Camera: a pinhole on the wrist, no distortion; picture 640 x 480 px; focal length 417.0 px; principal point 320.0 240.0 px. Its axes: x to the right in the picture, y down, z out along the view. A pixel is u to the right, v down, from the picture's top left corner.
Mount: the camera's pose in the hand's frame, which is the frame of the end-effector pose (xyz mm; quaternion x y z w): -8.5 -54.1 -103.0 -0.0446 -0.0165 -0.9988 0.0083
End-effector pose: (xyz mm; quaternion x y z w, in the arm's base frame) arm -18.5 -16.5 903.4 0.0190 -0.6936 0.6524 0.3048
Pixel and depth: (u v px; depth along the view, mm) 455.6 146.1 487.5
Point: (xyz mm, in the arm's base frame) -102.7 -412.8 799.8
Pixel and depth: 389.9 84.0 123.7
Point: -9.5 -42.9 899.2
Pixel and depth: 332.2 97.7 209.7
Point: -72.5 -107.2 886.7
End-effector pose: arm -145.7 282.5 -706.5 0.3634 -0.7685 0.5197 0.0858
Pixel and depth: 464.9 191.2 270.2
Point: -36.8 167.2 -812.8
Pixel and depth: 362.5 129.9 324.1
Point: -108.6 108.0 -842.4
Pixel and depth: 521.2 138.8 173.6
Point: -66.5 251.9 -774.2
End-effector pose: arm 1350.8 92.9 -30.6 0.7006 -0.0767 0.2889 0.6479
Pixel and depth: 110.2 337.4 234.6
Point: 1543.3 26.6 -49.5
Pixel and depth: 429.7 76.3 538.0
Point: 1314.7 -378.4 68.4
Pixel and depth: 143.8 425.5 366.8
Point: 1674.8 -70.0 -112.3
